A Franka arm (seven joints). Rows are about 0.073 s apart.
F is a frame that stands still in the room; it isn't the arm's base.
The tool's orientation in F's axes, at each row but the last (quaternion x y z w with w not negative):
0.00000 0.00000 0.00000 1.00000
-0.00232 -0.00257 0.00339 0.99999
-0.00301 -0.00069 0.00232 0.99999
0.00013 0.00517 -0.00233 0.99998
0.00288 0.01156 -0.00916 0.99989
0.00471 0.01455 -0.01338 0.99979
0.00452 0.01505 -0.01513 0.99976
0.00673 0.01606 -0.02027 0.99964
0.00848 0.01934 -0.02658 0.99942
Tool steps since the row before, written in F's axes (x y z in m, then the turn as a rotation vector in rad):
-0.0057 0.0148 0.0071 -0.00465 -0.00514 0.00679
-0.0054 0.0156 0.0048 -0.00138 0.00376 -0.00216
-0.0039 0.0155 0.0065 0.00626 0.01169 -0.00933
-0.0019 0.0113 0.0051 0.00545 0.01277 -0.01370
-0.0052 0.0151 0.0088 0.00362 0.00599 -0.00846
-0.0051 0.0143 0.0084 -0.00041 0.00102 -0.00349
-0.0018 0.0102 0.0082 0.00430 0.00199 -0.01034
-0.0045 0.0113 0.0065 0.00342 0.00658 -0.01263
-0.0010 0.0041 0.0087 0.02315 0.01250 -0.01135
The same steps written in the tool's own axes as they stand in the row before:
-0.0057 0.0148 0.0071 -0.00465 -0.00514 0.00679
-0.0053 0.0156 0.0049 -0.00137 0.00378 -0.00214
-0.0038 0.0155 0.0066 0.00630 0.01172 -0.00927
-0.0020 0.0113 0.0051 0.00553 0.01279 -0.01365
-0.0057 0.0151 0.0086 0.00371 0.00601 -0.00841
-0.0057 0.0142 0.0081 -0.00033 0.00098 -0.00351
-0.0024 0.0102 0.0080 0.00455 0.00203 -0.01022
-0.0052 0.0112 0.0062 0.00356 0.00655 -0.01261
-0.0016 0.0042 0.0086 0.02288 0.01354 -0.01068

